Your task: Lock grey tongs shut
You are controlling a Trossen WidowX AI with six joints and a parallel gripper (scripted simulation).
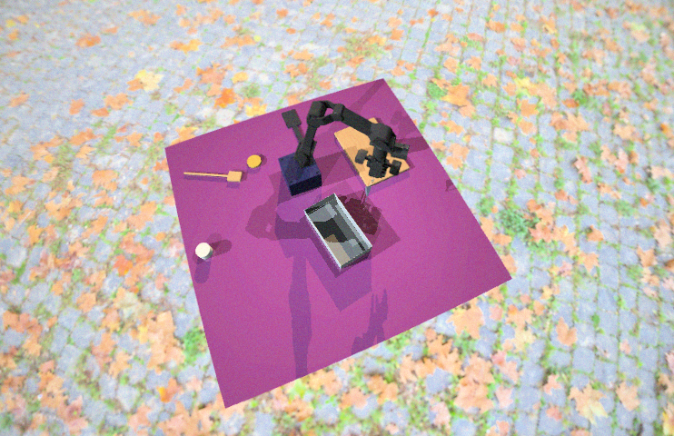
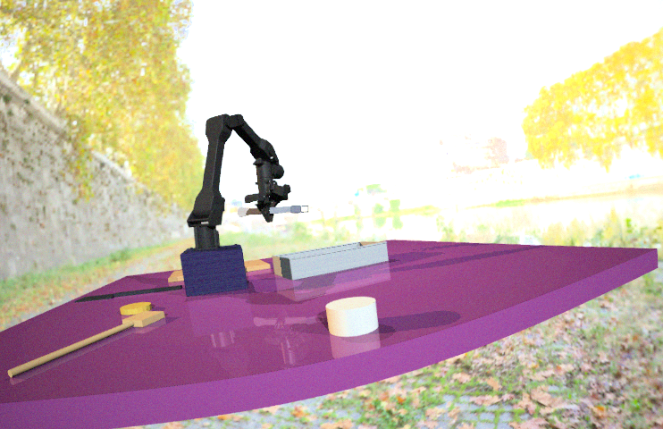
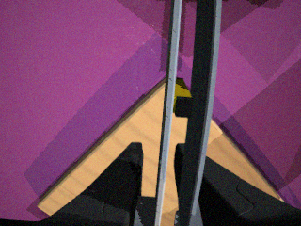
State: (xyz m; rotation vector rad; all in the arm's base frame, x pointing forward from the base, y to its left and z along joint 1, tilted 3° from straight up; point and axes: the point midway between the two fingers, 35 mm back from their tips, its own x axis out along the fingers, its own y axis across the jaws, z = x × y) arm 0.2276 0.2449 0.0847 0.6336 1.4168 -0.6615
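Right now the yellow part is 40 mm above my gripper tip, 30 mm to the right of it and 30 mm ahead of it. Also, from my gripper tip: grey roasting tin: 250 mm to the right, 130 mm below, 120 mm ahead; wooden board: 200 mm behind, 150 mm below, 110 mm to the left; black flat tool: 500 mm behind, 180 mm to the right, 160 mm below.
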